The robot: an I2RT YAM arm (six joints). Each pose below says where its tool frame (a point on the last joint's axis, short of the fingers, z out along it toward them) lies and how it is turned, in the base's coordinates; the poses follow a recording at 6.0 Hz.
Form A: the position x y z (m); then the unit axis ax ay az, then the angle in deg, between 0 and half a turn.
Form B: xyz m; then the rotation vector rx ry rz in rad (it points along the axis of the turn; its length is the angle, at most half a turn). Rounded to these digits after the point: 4 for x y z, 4 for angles.
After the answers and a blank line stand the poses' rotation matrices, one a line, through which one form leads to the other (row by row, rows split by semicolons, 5 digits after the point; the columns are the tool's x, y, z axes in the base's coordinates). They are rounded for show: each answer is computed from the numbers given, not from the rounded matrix.
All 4 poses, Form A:
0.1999 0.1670 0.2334 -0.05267 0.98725 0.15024 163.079
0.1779 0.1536 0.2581 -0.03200 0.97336 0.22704 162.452
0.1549 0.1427 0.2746 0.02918 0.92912 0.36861 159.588
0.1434 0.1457 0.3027 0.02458 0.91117 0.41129 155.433
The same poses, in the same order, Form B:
0.1999 0.1670 0.2334 -0.1499 2.8100 0.4276
0.1779 0.1536 0.2581 -0.0907 2.7598 0.6437
0.1549 0.1427 0.2746 0.0813 2.5879 1.0267
0.1434 0.1457 0.3027 0.0667 2.4718 1.1158

-0.95128 -0.14547 0.27186; -0.05802 0.95041 0.30555; -0.30282 0.27490 -0.91254
-0.95146 -0.12930 0.27928; 0.00761 0.89730 0.44135; -0.30766 0.42205 -0.85277
-0.93556 -0.07604 0.34489; 0.18108 0.73513 0.65329; -0.30321 0.67365 -0.67399
-0.90832 -0.12823 0.39813; 0.21376 0.67584 0.70537; -0.35952 0.72581 -0.58647

